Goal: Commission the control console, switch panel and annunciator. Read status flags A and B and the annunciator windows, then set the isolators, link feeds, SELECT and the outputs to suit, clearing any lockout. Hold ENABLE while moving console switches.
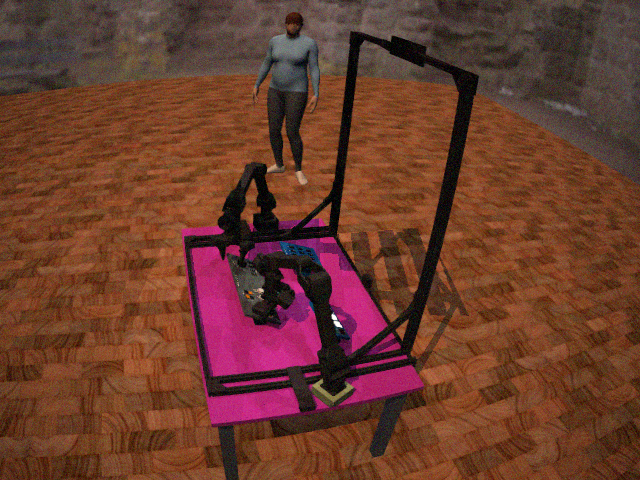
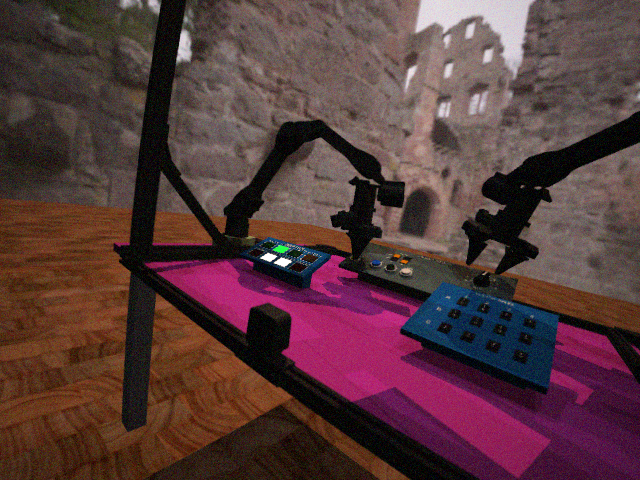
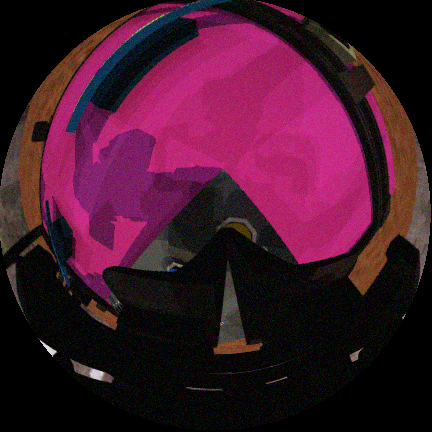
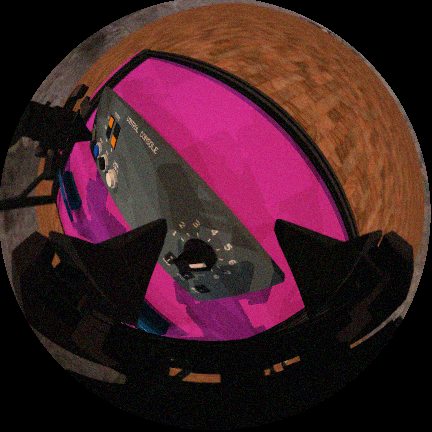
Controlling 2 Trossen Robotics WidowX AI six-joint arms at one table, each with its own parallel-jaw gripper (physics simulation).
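Where they show: left gripper, between the fingertips: (image 1: pixel 270 315) (image 2: pixel 354 259) (image 3: pixel 225 232) (image 4: pixel 91 138); right gripper, between the fingertips: (image 1: pixel 231 262) (image 2: pixel 482 269) (image 4: pixel 221 224); left arm's base, origin of its link: (image 1: pixel 333 386) (image 2: pixel 235 235); right arm's base, origin of its link: (image 1: pixel 266 216) (image 3: pixel 77 297).
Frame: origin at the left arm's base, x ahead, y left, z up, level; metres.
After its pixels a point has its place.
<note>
The grey control console (image 1: pixel 249 276) {y -0.152, x 0.622, z 0.026 m} (image 2: pixel 439 277) {y -0.145, x 0.605, z 0.025 m} (image 4: pixel 140 175) {y -0.112, x 0.605, z 0.039 m} has two orange flag marks, blue, black and white buttons, and a black SELECT knob (image 2: pixel 481 279) {y -0.185, x 0.686, z 0.046 m} (image 4: pixel 197 252) {y -0.157, x 0.695, z 0.051 m}. My right gripper (image 1: pixel 233 254) {y -0.123, x 0.705, z 0.061 m} (image 2: pixel 484 267) {y -0.123, x 0.705, z 0.061 m} (image 4: pixel 221 224) {y -0.123, x 0.705, z 0.061 m} is open and empty above the knob. My left gripper (image 2: pixel 356 257) {y -0.071, x 0.393, z 0.014 m} (image 3: pixel 225 232) {y -0.071, x 0.393, z 0.014 m} is shut and empty, its tips at the yellow button (image 3: pixel 240 230) {y -0.064, x 0.386, z 0.018 m}, partly hiding it; contact is unclear. The blue switch panel (image 1: pixel 302 251) {y -0.467, x 0.637, z 0.018 m} (image 2: pixel 540 374) {y -0.532, x 0.649, z 0.001 m} carries several black switches. The annunciator (image 2: pixel 289 256) {y -0.234, x 0.253, z 0.017 m} (image 1: pixel 335 320) {y -0.249, x 0.227, z 0.006 m} shows one bright green and two white windows; the others are dark.
A black frame post (image 1: pixel 448 180) {y -0.333, x -0.048, z 0.670 m} (image 2: pixel 155 103) {y -0.358, x -0.045, z 0.289 m} rises at the table side. A black box (image 2: pixel 268 328) {y -0.577, x 0.335, z -0.001 m} sits on the table's edge rail. Dark rails border the pink table (image 1: pixel 227 356) {y 0.163, x 0.359, z -0.040 m}. A person (image 1: pixel 293 62) stands on the floor behind the table.
</note>
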